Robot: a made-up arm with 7 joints. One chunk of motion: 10 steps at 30 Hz.
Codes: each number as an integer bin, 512 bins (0 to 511) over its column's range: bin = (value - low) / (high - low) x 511, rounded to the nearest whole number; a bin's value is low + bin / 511 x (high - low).
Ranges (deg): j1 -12..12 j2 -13..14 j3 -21..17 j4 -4..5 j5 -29..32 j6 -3..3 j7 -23..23
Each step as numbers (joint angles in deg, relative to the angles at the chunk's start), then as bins.
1 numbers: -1.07 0.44 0.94 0.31 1.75 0.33 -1.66
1 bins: 233 254 295 245 258 284 237
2 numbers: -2.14 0.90 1.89 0.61 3.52 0.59 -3.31
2 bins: 210 263 308 262 272 306 219
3 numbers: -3.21 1.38 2.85 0.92 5.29 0.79 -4.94
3 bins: 187 272 321 279 287 323 201
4 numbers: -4.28 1.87 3.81 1.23 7.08 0.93 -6.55
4 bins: 164 281 334 297 302 335 183
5 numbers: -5.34 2.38 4.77 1.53 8.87 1.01 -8.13
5 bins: 142 291 347 314 317 342 165
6 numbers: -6.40 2.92 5.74 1.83 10.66 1.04 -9.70
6 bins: 119 301 360 331 332 344 148
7 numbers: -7.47 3.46 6.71 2.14 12.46 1.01 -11.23
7 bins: 96 312 373 349 347 342 131
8 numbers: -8.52 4.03 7.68 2.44 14.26 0.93 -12.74
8 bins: 74 322 386 366 362 335 114
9 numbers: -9.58 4.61 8.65 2.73 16.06 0.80 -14.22
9 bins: 52 333 399 382 377 324 98
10 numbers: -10.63 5.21 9.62 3.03 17.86 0.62 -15.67
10 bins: 29 345 412 399 393 308 81
